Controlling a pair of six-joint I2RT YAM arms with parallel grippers.
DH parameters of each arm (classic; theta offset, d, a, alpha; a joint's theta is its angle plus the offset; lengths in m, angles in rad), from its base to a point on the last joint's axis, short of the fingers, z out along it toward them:
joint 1: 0 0.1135 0.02 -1.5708
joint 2: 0 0 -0.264 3.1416
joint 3: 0.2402 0 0.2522 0
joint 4: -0.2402 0 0.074 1.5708
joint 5: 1.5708 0 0 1.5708
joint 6: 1.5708 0.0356 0 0
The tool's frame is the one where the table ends.
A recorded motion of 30 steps. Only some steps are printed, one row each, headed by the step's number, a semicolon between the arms.
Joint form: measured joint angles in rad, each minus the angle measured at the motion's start. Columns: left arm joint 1, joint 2, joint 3, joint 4, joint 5, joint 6; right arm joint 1, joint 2, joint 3, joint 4, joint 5, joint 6.
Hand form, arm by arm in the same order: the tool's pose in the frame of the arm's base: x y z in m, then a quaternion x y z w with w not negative. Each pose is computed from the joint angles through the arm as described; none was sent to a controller.
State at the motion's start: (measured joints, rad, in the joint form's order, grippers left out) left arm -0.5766 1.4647 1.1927 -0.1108 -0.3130 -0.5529; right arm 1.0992 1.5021 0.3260 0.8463 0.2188 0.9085
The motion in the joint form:
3: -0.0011 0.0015 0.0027 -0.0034 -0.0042 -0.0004; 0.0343 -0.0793 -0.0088 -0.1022 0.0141 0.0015
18: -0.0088 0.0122 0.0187 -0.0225 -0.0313 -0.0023; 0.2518 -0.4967 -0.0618 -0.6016 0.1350 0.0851
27: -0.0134 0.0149 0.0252 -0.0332 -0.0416 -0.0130; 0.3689 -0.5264 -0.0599 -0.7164 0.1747 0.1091
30: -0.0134 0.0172 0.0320 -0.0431 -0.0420 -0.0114; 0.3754 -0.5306 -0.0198 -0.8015 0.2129 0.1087
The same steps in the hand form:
3: 0.2946 -0.1788 0.3278 -0.07825 0.81993 -0.18506 0.53604; 0.1117 0.2196 0.1442 -0.02548 0.81940 0.43175 0.37620
18: 0.2954 -0.1814 0.3282 -0.08232 0.82218 -0.17403 0.53568; 0.0544 0.1868 0.1641 -0.06172 0.84830 0.40557 0.33480
27: 0.2950 -0.1827 0.3286 -0.08711 0.82308 -0.17248 0.53404; 0.0327 0.1840 0.1595 -0.10208 0.86170 0.38610 0.31301
30: 0.2954 -0.1829 0.3293 -0.08615 0.82458 -0.17048 0.53253; 0.0328 0.1851 0.1657 -0.10148 0.86819 0.36268 0.32313

